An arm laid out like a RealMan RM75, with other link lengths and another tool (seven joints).
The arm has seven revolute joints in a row. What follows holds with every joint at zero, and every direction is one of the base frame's. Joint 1 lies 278.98 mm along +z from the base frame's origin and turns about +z. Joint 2 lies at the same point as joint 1 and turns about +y. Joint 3 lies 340.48 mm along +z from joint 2 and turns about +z. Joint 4 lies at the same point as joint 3 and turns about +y. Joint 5 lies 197.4 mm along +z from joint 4 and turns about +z. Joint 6 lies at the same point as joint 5 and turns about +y. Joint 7 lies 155.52 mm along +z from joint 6 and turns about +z. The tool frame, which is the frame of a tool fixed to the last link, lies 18 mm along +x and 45 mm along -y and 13 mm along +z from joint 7; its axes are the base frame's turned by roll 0.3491, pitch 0 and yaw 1.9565 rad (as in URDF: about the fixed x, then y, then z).
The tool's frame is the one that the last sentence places.
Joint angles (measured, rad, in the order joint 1, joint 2, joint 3, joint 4, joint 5, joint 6, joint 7), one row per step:
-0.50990, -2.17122, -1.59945, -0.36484, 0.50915, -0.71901, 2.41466
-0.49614, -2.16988, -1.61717, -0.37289, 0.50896, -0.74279, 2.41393
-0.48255, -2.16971, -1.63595, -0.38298, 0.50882, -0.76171, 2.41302
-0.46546, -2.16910, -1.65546, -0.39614, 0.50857, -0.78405, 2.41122
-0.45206, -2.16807, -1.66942, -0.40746, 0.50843, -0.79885, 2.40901
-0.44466, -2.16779, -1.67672, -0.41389, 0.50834, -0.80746, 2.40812
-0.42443, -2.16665, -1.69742, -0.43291, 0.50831, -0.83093, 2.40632
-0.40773, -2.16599, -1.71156, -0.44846, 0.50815, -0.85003, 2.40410
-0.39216, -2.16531, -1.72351, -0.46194, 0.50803, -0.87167, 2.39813
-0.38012, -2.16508, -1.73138, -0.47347, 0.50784, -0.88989, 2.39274
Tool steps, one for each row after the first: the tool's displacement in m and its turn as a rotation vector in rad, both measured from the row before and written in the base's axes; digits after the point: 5 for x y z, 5 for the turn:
-0.00214, -0.00216, 0.00560, 0.02015, -0.02142, -0.00223
-0.00216, -0.00202, 0.00554, 0.02131, -0.02009, 0.00044
-0.00261, -0.00279, 0.00663, 0.02457, -0.02230, -0.00081
-0.00233, -0.00214, 0.00541, 0.01884, -0.01527, 0.00027
-0.00104, -0.00126, 0.00287, 0.01035, -0.00824, -0.00081
-0.00271, -0.00334, 0.00859, 0.03027, -0.02094, -0.00351
-0.00198, -0.00314, 0.00651, 0.02284, -0.01608, -0.00404
-0.00153, -0.00330, 0.00586, 0.01983, -0.01872, -0.00580
-0.00043, -0.00260, 0.00442, 0.01509, -0.01523, -0.00736

